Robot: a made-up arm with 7 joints. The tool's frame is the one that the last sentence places.
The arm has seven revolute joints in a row. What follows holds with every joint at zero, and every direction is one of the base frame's. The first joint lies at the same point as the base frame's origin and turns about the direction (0.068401, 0.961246, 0.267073), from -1.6 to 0.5 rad. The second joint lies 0.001 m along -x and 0.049 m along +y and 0.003 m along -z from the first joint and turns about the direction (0.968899, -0.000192, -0.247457), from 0 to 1.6 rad. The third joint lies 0.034 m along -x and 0.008 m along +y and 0.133 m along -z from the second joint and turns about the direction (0.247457, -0.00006, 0.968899), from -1.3 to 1.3 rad. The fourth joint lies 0.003 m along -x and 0.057 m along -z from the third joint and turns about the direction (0.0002, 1, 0.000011), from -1.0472 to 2.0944 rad. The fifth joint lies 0.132 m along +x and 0.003 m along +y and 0.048 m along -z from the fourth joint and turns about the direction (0.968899, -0.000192, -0.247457), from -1.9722 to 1.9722 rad. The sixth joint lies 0.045 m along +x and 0.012 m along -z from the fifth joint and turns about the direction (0.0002, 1, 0.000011), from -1.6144 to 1.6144 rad. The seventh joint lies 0.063 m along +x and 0.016 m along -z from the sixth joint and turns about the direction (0.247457, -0.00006, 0.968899), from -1.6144 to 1.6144 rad. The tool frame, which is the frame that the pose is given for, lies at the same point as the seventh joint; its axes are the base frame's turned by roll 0, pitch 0.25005 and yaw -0.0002 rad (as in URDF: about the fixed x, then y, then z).
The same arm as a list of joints. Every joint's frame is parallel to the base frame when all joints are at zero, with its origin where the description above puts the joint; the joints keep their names.
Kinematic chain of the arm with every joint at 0, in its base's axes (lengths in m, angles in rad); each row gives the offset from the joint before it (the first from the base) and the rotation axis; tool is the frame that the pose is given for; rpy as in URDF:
joint 1: xyz 0 0 0 axis 0.068403 0.961235 0.26711
joint 2: xyz -0.001 0.049 -0.003 axis 0.968889 -0.0002 -0.247497
joint 3: xyz -0.034 0.008 -0.133 axis 0.247497 -0.0001 0.968889
joint 4: xyz -0.003 0 -0.057 axis 0.0002 1 0
joint 5: xyz 0.132 0.003 -0.048 axis 0.968889 -0.0002 -0.247497
joint 6: xyz 0.045 0 -0.012 axis 0.0002 1 0
joint 7: xyz 0.063 0 -0.016 axis 0.247497 -0.0001 0.968889
tool: xyz 0 0 0 rpy 0 0.25 -0.0002
Joint limits (rad, base to tool): -1.6..0.5 0..1.6 -1.3..1.3 -1.0472..2.0944 -1.9722..1.9722 -1.6144..1.6144 -1.6144..1.6144

